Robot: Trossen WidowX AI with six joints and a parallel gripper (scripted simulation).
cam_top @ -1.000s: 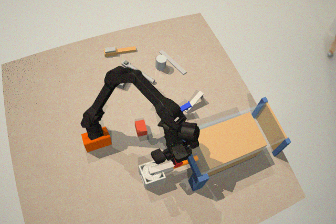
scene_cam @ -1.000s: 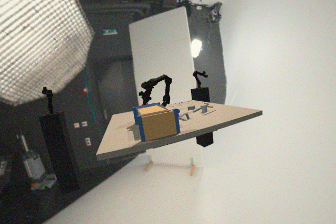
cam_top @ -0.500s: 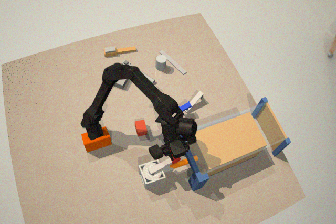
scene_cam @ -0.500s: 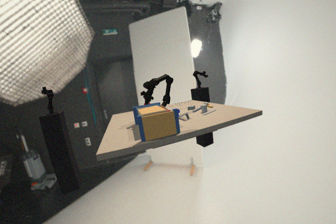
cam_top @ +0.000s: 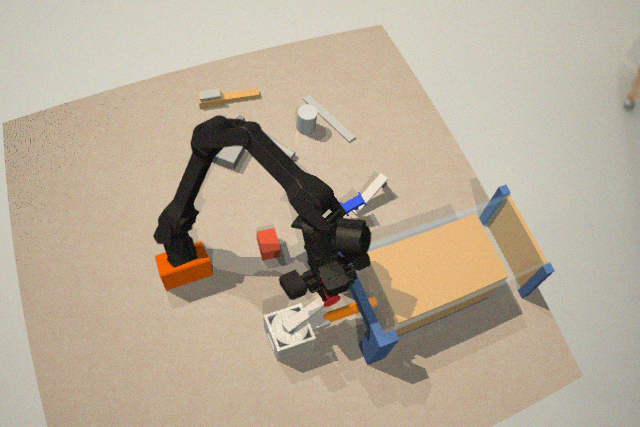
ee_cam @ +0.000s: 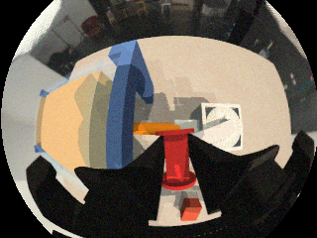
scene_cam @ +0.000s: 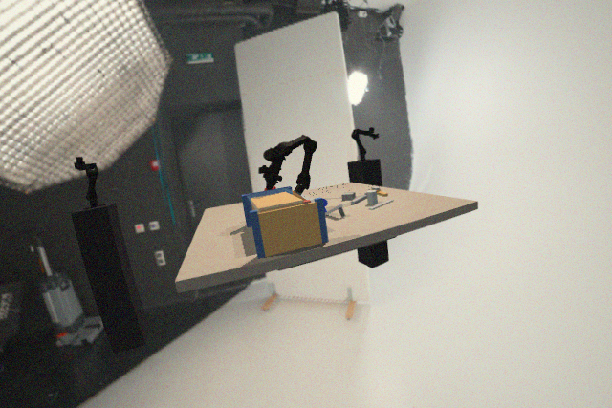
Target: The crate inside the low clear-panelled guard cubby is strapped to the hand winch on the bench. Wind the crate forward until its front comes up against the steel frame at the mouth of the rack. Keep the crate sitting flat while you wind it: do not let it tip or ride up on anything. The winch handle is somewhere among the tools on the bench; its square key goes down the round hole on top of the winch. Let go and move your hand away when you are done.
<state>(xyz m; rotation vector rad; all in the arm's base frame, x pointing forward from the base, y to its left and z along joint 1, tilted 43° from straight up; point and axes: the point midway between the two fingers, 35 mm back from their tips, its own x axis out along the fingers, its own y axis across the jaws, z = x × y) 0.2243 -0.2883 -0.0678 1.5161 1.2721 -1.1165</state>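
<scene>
Right now my gripper tip is 4 cm past the red-knobbed winch handle, 4 cm above it and 1 cm to the right of it. From my gripper tip the other things lie so: hand winch: 12 cm below, 11 cm behind, 1 cm to the right; blue steel frame: 6 cm ahead, 4 cm below, 2 cm to the right; red knob: 2 cm to the left, 1 cm below.
</scene>
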